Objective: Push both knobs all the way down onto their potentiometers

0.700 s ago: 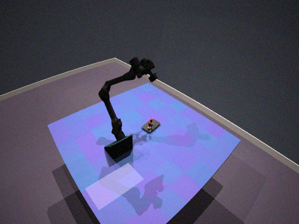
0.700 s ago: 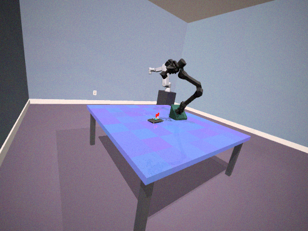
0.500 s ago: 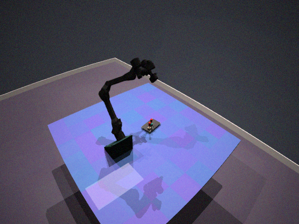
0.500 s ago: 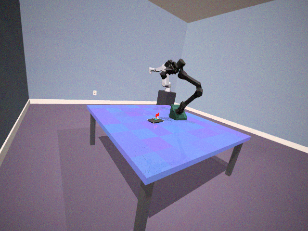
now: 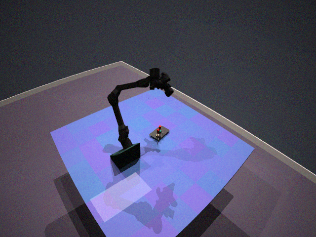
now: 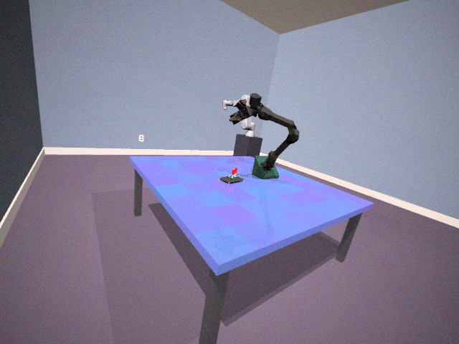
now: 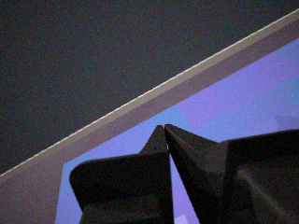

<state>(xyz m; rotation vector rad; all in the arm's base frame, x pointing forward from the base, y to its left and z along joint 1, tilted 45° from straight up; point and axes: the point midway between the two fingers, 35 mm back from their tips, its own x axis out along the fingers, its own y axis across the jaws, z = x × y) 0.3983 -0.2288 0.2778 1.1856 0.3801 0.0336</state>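
The red knob lies 340 mm below my gripper tip, 120 mm behind it and 20 mm to the right of it.
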